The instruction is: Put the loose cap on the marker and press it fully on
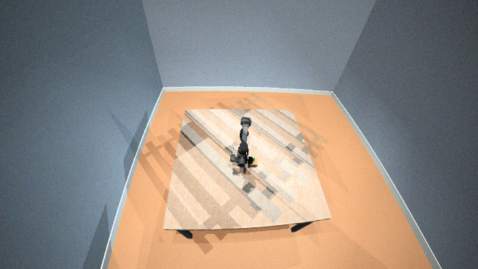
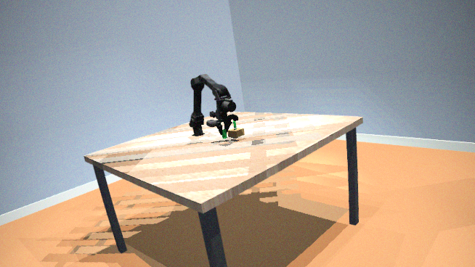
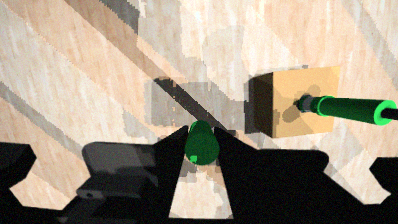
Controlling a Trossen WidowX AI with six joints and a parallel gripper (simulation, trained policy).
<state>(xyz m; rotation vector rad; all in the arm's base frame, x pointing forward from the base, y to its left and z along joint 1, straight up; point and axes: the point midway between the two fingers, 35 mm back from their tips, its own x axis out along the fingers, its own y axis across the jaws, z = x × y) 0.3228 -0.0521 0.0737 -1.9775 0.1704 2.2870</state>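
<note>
Right now the holder block is 11 cm to the left of my gripper tip, 2 cm below it and 2 cm behind it. Round my gripper tip: green cap (1 cm ahead, 1 cm above).
</note>
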